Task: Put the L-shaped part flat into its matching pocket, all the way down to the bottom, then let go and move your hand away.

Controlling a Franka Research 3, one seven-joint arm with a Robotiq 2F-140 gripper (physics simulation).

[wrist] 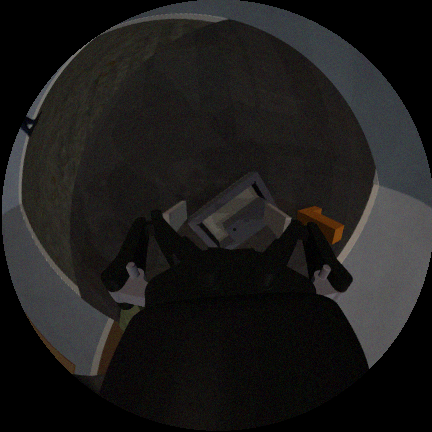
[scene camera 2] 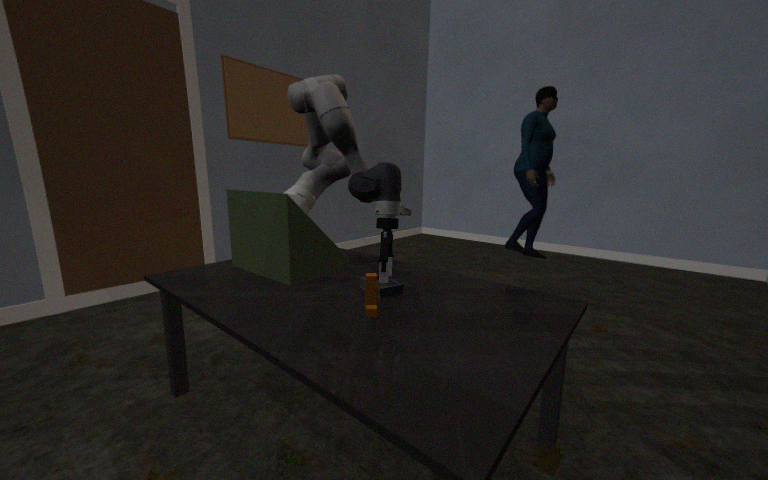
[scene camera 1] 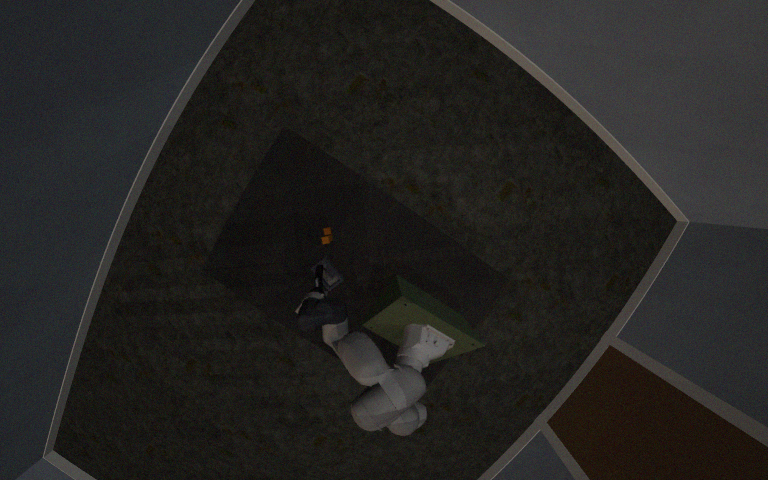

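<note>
The orange L-shaped part (scene camera 1: 326,240) (scene camera 2: 370,291) (wrist: 322,223) stands upright on the table, its long arm pointing up and its short foot on the table top. The grey block with the L-shaped pocket (scene camera 2: 390,290) (wrist: 222,198) lies flat close behind it in the second scene view. The pocket's pale floor shows in the wrist view, with no part in it. My gripper (scene camera 2: 385,276) (wrist: 225,210) is open and empty, pointing down low over the grey block. The orange part is outside the fingers, beyond the right one in the wrist view. The near side of the block is hidden by the gripper.
A green wedge-shaped block (scene camera 1: 390,322) (scene camera 2: 260,234) stands on the dark table (scene camera 1: 271,186) (scene camera 2: 453,350) beside the arm's base. A person (scene camera 2: 538,147) stands on the floor beyond the table, near the wall. The table's edges show in both scene views.
</note>
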